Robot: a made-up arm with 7 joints. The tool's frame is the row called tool.
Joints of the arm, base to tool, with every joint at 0 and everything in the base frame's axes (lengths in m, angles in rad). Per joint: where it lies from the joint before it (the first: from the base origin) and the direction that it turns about. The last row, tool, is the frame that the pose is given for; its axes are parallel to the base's.
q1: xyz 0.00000 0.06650 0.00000 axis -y
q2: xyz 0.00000 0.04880 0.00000 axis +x
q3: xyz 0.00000 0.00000 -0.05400 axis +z
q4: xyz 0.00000 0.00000 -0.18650 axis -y
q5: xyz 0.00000 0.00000 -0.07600 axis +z
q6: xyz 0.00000 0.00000 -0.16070 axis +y
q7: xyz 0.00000 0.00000 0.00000 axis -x
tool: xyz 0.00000 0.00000 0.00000
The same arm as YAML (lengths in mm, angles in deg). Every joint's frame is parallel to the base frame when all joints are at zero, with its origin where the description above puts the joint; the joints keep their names.
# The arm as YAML. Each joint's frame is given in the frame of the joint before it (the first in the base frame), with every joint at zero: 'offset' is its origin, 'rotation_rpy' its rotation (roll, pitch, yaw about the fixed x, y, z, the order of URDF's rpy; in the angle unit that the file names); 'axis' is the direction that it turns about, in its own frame. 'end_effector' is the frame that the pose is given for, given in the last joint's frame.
length_unit: mm
angle_unit: deg
chain:
  - id: q1
    offset: [0.0, 66.5, 0.0]
    rotation_rpy: [0.0, 0.0, 0.0]
    axis: "-y"
  - id: q2
    offset: [0.0, 48.8, 0.0]
    rotation_rpy: [0.0, 0.0, 0.0]
    axis: "+x"
  - id: q3
    offset: [0.0, 0.0, -54.0]
    rotation_rpy: [0.0, 0.0, 0.0]
    axis: "+z"
  - id: q4
    offset: [0.0, 0.0, -186.5]
    rotation_rpy: [0.0, 0.0, 0.0]
    axis: "-y"
  - id: q5
    offset: [0.0, 0.0, -76.0]
    rotation_rpy: [0.0, 0.0, 0.0]
    axis: "+z"
  - id: q6
    offset: [0.0, 0.0, -160.7]
    rotation_rpy: [0.0, 0.0, 0.0]
    axis: "+y"
  - id: q7
    offset: [0.0, 0.0, 0.0]
    rotation_rpy: [0.0, 0.0, 0.0]
    axis: "-x"
end_effector:
  offset: [0.0, 0.0, 0.0]
  rotation_rpy: [0.0, 0.0, 0.0]

